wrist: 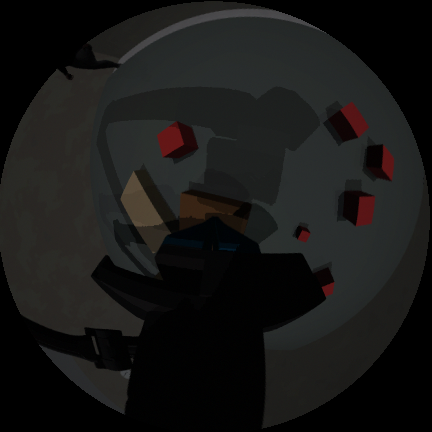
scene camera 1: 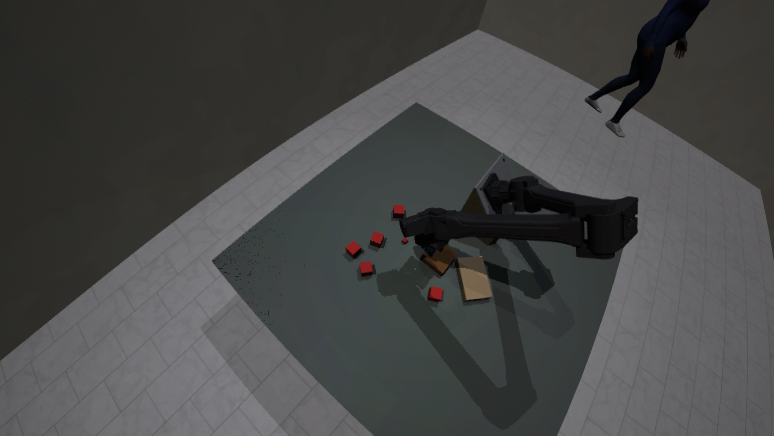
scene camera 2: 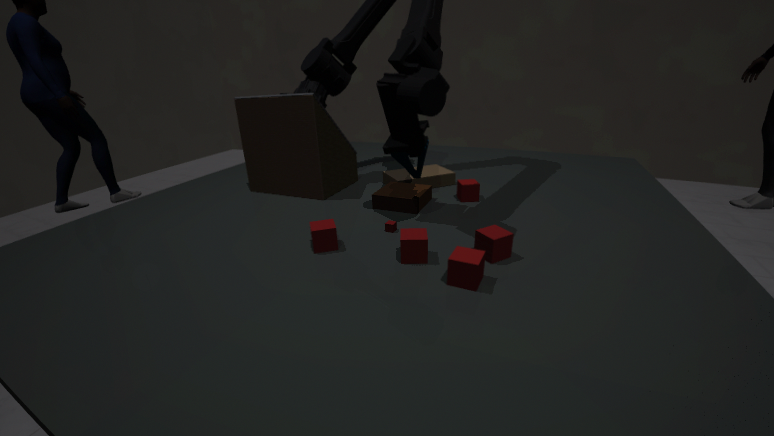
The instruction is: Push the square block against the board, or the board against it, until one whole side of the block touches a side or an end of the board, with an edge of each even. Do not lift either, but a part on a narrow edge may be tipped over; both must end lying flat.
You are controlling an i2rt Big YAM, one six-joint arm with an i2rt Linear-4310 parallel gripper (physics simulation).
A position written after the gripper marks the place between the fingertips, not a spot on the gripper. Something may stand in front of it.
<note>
The gripper [scene camera 2: 417,177] is shut, with nothing in its grasp. Also in view: a brown square block [scene camera 2: 410,198]. The table carries a tan board [scene camera 1: 474,284].
The tan board also shows in the wrist view [wrist: 152,218] and in scene camera 2 [scene camera 2: 435,175]. The brown square block is seen too in the wrist view [wrist: 196,206]. The gripper also shows in the wrist view [wrist: 214,221].
</note>
